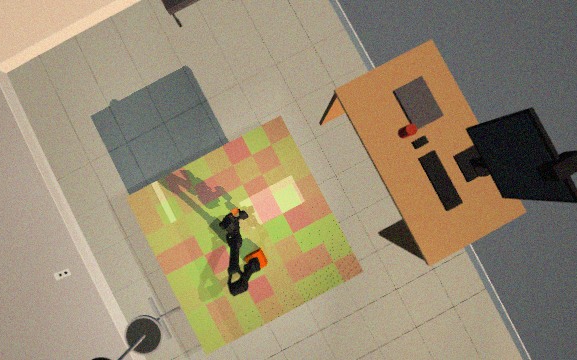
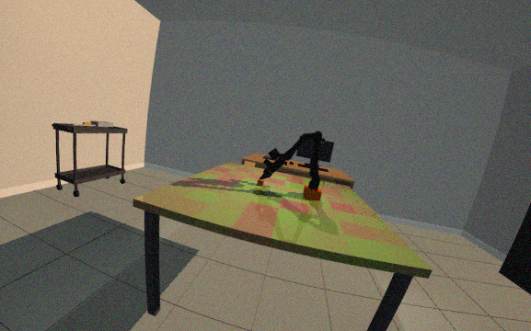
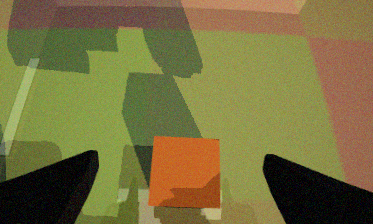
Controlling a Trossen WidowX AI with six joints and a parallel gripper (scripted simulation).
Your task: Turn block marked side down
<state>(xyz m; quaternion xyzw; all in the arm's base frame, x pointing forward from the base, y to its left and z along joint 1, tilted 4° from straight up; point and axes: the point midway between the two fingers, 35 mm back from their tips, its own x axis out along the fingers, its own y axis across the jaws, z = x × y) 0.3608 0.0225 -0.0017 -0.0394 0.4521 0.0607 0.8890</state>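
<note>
Now: the orange block 3 cm below my gripper tip and 1 cm behind it.
</note>
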